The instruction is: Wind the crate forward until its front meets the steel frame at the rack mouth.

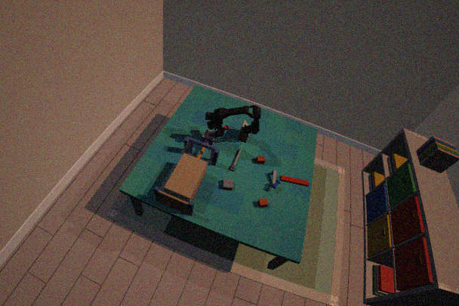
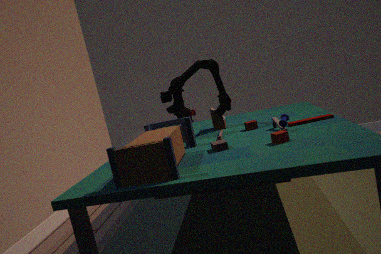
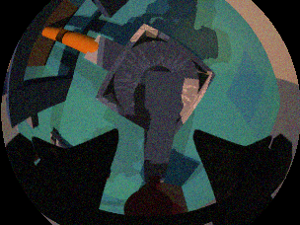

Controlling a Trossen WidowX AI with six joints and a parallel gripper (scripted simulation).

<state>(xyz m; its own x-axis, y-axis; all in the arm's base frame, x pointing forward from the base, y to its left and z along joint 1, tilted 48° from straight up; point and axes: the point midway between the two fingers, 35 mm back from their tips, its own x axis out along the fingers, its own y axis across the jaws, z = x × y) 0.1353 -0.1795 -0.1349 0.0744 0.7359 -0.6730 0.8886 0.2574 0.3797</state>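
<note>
Right now my gripper tip is 20 mm to the right of the red-knobbed handle, 20 mm below it and 10 mm past it. From my gripper tip the other things lie so: red knob 50 mm to the left, 40 mm above, 30 mm behind; winch 60 mm below, 50 mm to the right, 10 mm ahead; steel frame 180 mm ahead, 50 mm to the right, 10 mm above.
</note>
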